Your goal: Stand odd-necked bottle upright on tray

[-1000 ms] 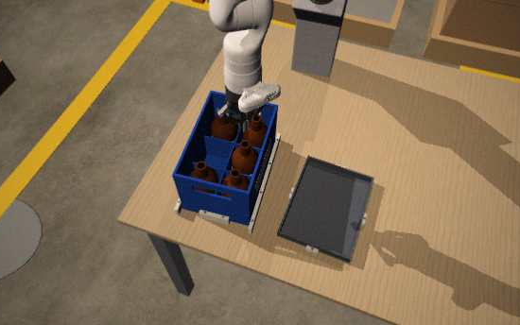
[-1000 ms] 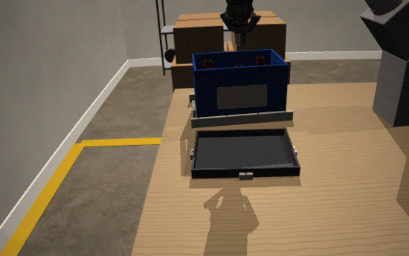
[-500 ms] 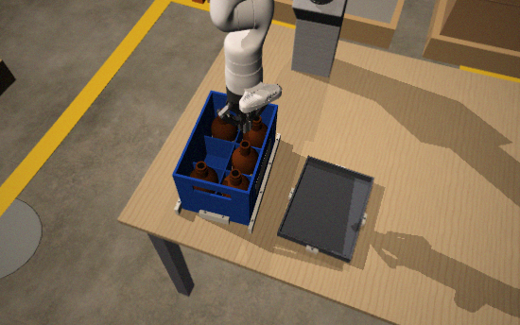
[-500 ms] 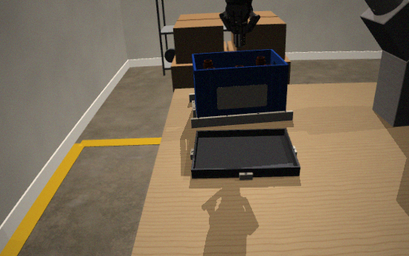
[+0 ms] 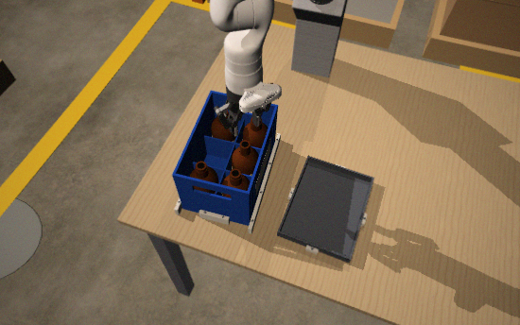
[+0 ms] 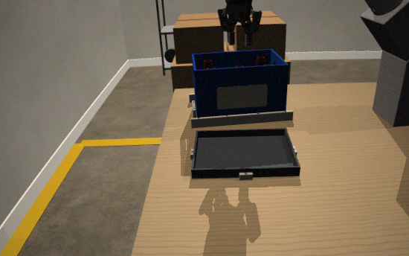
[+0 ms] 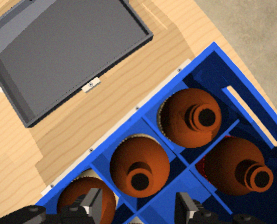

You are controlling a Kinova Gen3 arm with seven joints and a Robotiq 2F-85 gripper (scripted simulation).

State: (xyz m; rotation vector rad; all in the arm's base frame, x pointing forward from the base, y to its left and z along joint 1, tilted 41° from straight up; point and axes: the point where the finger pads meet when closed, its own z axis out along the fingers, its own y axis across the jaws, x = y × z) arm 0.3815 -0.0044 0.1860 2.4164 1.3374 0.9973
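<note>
My hand is 160 mm above the blue crate, 40 mm to the left of it and 10 mm short of it. The rest, counted from my hand: dark grey tray: 230 mm to the left, 230 mm below, 40 mm behind.
</note>
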